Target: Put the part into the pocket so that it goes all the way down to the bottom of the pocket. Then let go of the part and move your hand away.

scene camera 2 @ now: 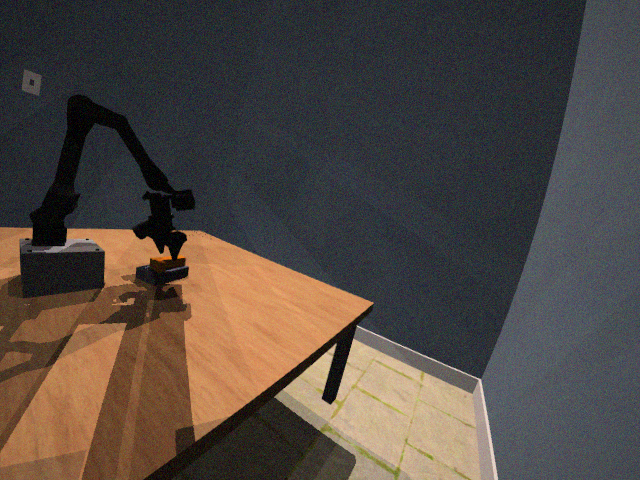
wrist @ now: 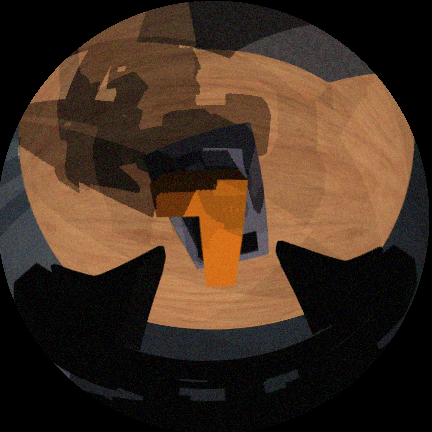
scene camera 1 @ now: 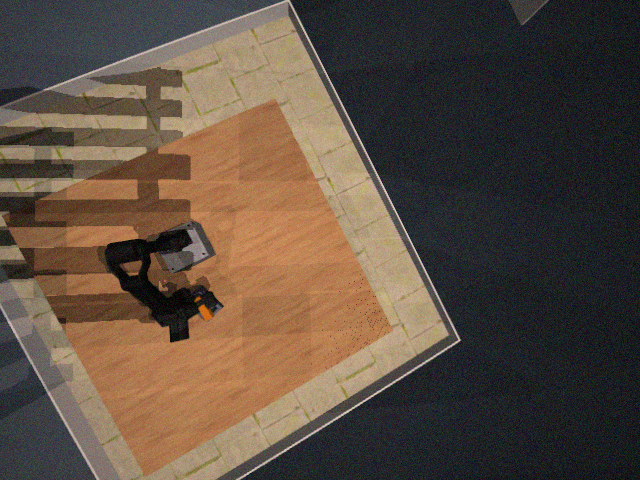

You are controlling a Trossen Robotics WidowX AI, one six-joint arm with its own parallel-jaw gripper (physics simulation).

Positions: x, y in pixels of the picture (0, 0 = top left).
My gripper (scene camera 2: 168, 256) is open and holds nothing. Also in view: an orange part (wrist: 217, 196).
